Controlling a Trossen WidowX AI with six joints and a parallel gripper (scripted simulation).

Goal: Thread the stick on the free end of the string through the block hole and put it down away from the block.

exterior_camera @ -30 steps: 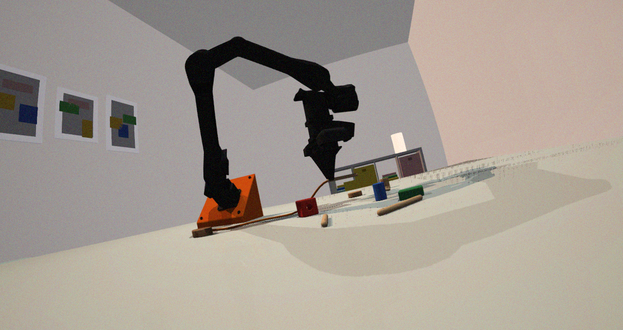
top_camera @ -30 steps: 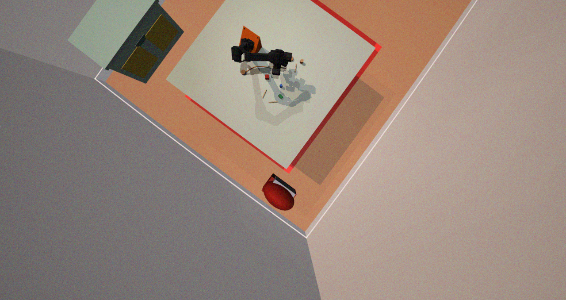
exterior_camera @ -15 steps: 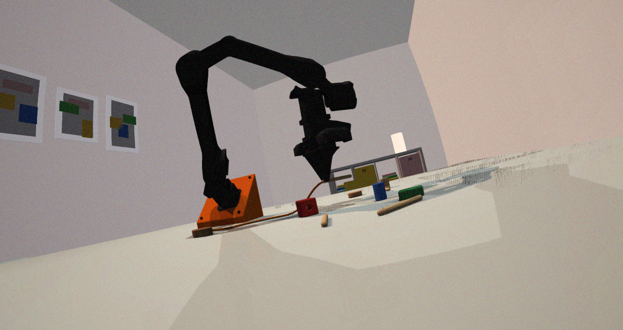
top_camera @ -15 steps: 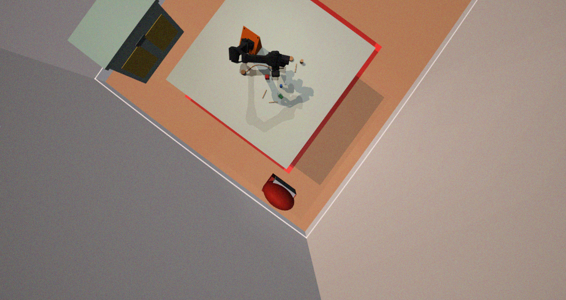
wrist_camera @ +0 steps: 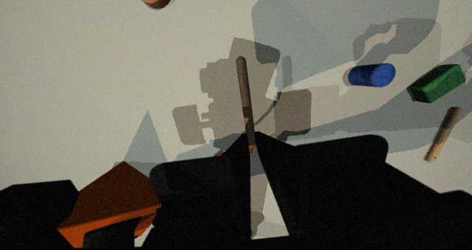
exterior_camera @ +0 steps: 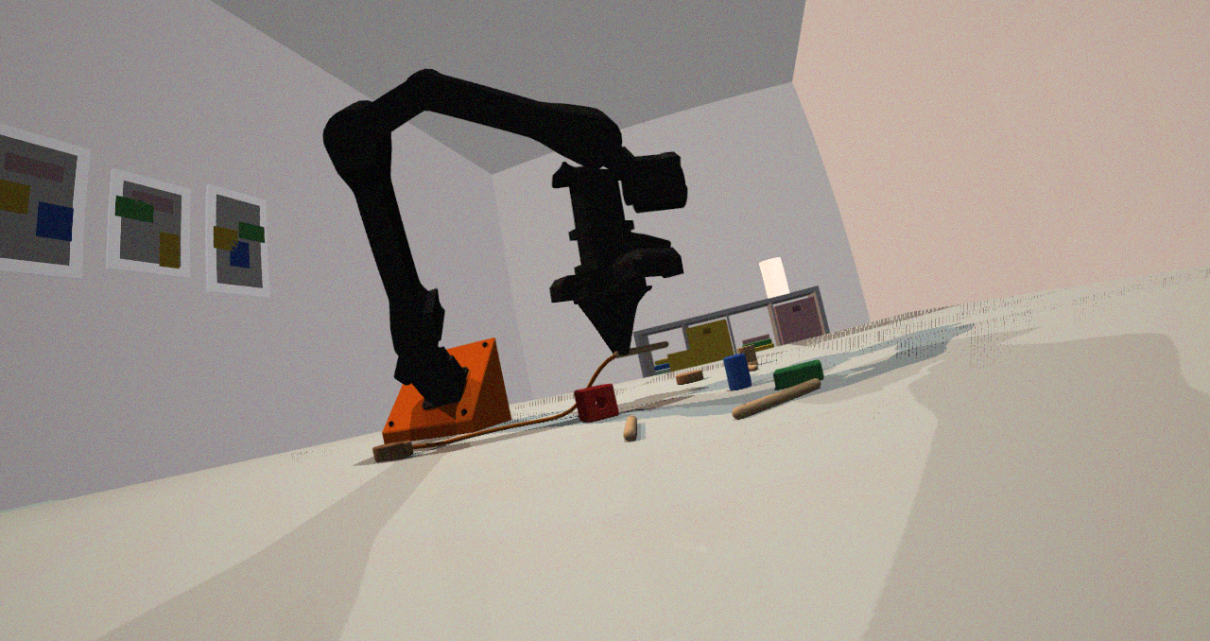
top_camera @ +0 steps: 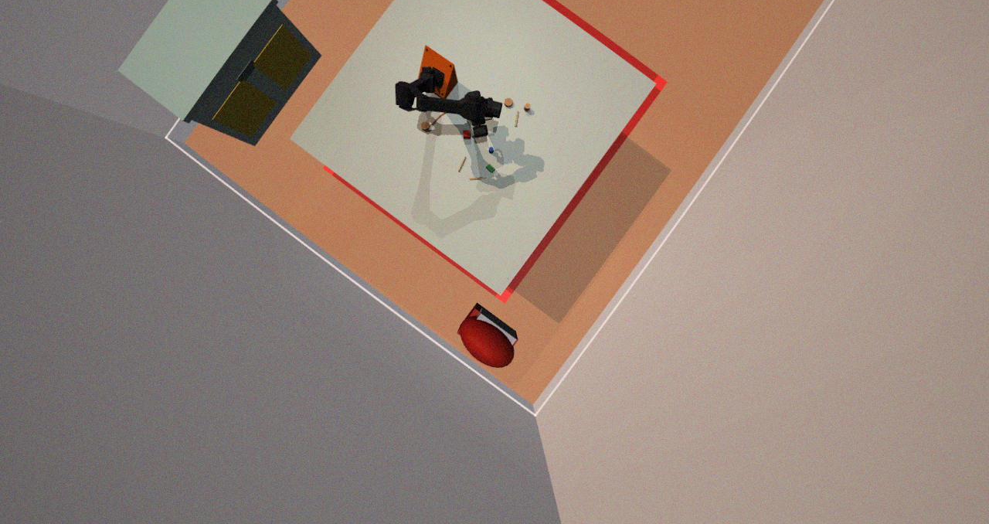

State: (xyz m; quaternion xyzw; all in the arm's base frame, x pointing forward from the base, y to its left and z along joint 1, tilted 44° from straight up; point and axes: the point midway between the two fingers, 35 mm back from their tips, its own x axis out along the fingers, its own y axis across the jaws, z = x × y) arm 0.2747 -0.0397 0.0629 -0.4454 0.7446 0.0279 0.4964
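Now: gripper tip 7 cm to the left of the red block, 4 cm above it and 2 cm past it. Round my gripper tip: green block 16 cm ahead, 14 cm to the right, 5 cm below; then wooden cylinder 20 cm to the left, 15 cm ahead, 4 cm below; then blue cylinder 12 cm ahead, 7 cm to the right, 4 cm below.
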